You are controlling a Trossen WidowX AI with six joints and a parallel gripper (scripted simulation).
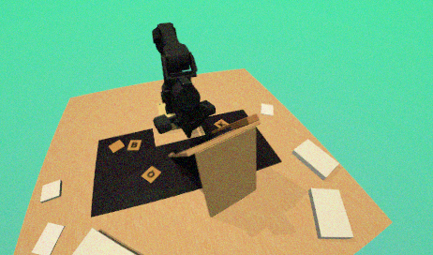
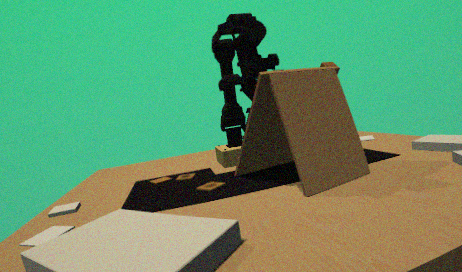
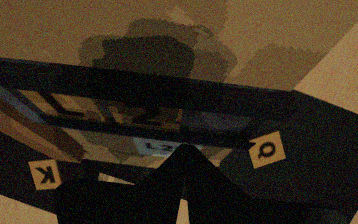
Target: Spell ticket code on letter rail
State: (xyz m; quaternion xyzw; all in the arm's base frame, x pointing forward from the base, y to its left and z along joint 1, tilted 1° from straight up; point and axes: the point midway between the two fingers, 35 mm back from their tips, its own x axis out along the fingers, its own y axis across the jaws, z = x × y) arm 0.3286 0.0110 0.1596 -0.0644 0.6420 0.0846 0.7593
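Right now my gripper tip is 9 cm above the white ticket, 4 cm past it and 1 cm to the right of it. Round my gripper tip: black mat 18 cm below, 13 cm behind, 1 cm to the right.
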